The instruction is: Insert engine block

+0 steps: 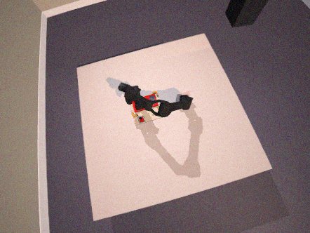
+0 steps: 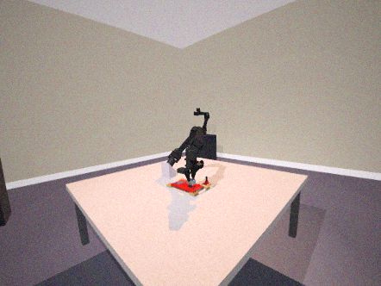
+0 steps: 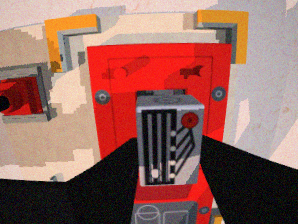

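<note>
My gripper tip is 10 mm above the engine block.
</note>
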